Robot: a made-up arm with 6 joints.
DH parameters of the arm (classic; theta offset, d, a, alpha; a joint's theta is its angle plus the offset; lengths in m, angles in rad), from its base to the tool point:
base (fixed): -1.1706 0 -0.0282 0
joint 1: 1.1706 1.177 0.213 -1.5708
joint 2: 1.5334 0 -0.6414 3.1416
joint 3: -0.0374 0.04 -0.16 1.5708
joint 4: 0 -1.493 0.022 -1.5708
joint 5: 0 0.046 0.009 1.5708
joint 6: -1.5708 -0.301 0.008 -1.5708
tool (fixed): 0 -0.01 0 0
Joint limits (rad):
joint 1: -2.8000..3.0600
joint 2: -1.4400..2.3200
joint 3: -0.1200..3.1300
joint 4: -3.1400..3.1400
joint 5: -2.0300..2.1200
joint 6: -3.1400..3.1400
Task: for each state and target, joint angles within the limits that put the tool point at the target. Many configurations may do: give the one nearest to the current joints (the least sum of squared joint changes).
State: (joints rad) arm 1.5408 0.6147 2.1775 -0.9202 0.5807 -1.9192
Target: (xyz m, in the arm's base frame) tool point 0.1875 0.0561 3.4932
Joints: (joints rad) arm 1.4488 0.3825 2.0563 -0.9513 0.6120 -1.9206
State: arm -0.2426 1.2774 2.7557 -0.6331 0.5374 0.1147
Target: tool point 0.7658 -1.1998 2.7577
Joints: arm -0.8810 1.6990 2.7686 -0.6935 0.7168 0.1058
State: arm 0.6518 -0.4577 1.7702 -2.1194 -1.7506 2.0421
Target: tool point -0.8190 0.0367 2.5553
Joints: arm 0.2629 0.2765 2.6300 -2.1377 -2.0300 2.0549
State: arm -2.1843 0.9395 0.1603 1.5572 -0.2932 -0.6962
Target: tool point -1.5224 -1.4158 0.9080
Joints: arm -2.2939 0.5158 -0.0862 1.5231 -0.4053 -0.6930
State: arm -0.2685 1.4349 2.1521 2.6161 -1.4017 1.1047
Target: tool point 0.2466 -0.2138 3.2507
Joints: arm -0.2997 0.8086 2.3137 2.6598 -1.2124 1.0975
